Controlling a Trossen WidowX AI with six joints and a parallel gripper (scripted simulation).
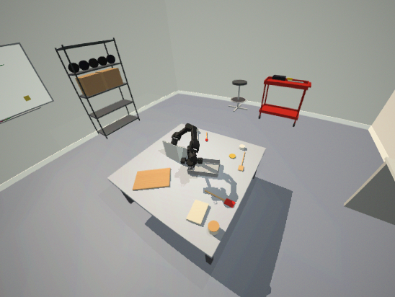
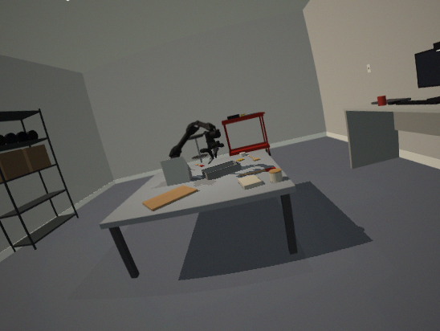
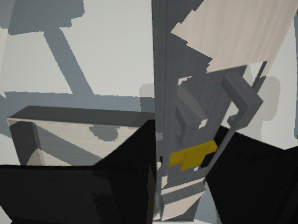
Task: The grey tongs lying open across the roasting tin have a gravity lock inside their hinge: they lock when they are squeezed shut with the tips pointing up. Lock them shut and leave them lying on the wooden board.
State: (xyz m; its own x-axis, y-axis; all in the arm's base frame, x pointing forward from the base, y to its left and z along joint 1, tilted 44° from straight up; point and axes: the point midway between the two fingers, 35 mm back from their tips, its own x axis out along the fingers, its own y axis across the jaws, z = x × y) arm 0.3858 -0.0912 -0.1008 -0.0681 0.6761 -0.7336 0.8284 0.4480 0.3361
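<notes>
Now: the wooden board 35 cm behind my gripper tip, 24 cm to the right of it and 16 cm below it. Also, from my gripper tip: cream block: 24 cm ahead, 25 cm to the right, 15 cm below; then grey roasting tin: 17 cm to the left, 14 cm below; then red spatula: 34 cm ahead, 3 cm to the right, 16 cm below.
</notes>
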